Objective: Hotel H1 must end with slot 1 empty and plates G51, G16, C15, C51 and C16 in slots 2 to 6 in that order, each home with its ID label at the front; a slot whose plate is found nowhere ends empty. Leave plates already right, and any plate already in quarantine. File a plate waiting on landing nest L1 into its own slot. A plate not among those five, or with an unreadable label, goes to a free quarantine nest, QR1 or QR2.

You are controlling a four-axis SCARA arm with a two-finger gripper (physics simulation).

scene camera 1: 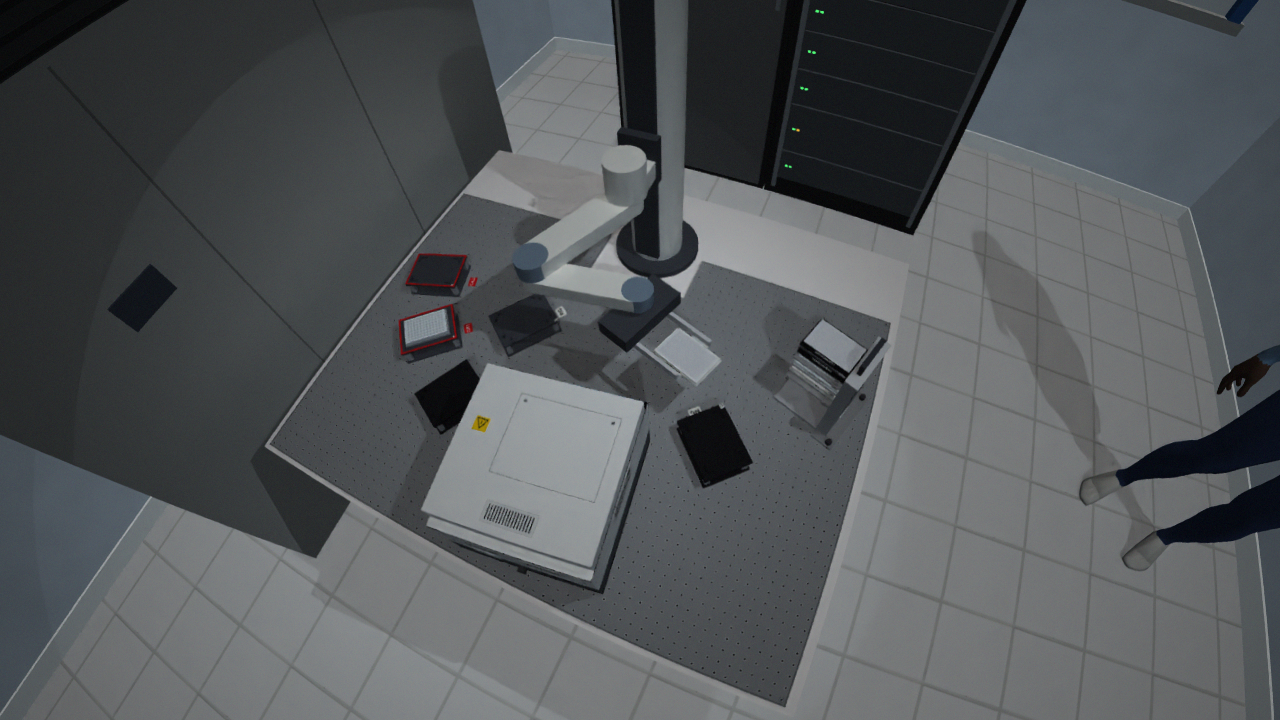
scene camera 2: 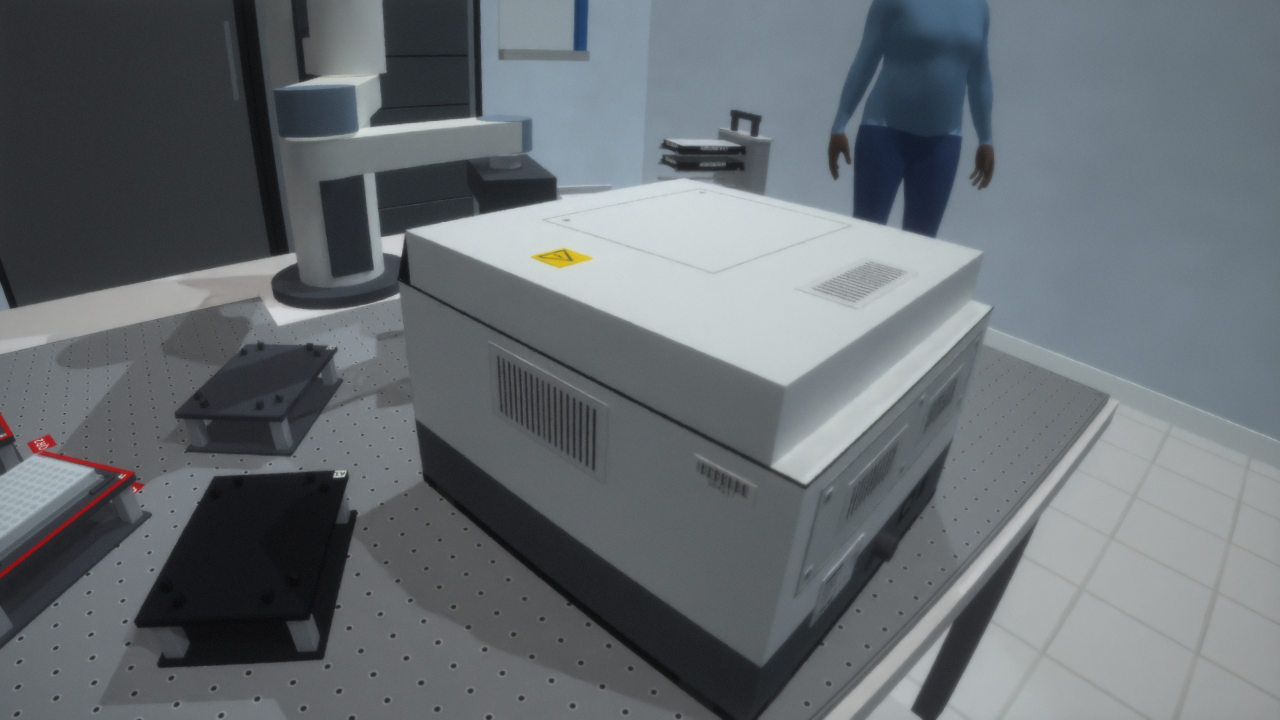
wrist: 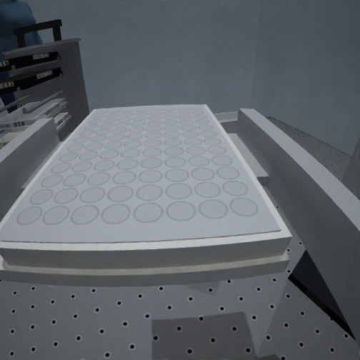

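Where they show: gripper, fingertip midpoint: (scene camera 1: 694, 360); arm's base, link origin: (scene camera 1: 657, 246) (scene camera 2: 344, 283).
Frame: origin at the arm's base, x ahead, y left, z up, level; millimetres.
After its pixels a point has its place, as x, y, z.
My gripper (scene camera 1: 695, 358) @(449, 279, 203) (wrist: 145, 127) is shut on a white plate (scene camera 1: 685, 351) @(437, 254, 204) (wrist: 150, 170), held level; its near side in the wrist view shows no label. It is left of hotel H1 (scene camera 1: 845, 394) @(417, 613, 225) (scene camera 2: 756, 161) @(414, 603, 231) (wrist: 76, 75), apart from it. In the wrist view, black plate C51 (wrist: 30, 81) sits under another black plate (wrist: 30, 61) whose label is cut off. Lower is a pale plate labelled G16 (wrist: 37, 116). One red-rimmed nest (scene camera 1: 401, 347) @(635, -491, 62) bears a white plate (scene camera 1: 426, 327) @(558, -449, 77) (scene camera 2: 40, 492) @(557, -427, 77); the other red-rimmed nest (scene camera 1: 436, 270) @(370, -558, 63) shows a dark top.
A large white instrument (scene camera 1: 546, 465) @(809, 116, 266) (scene camera 2: 680, 304) @(894, -39, 267) stands at the table's front. A grey nest (scene camera 1: 525, 322) @(432, -201, 62) (scene camera 2: 255, 380) @(429, -223, 63) and a black nest (scene camera 1: 438, 394) @(712, -304, 63) (scene camera 2: 246, 546) @(702, -284, 63) are left of and behind it. Another black nest (scene camera 1: 713, 445) @(566, 380, 63) lies to its right. The arm's column (scene camera 1: 669, 134) @(48, 58, 461) stands at the back.
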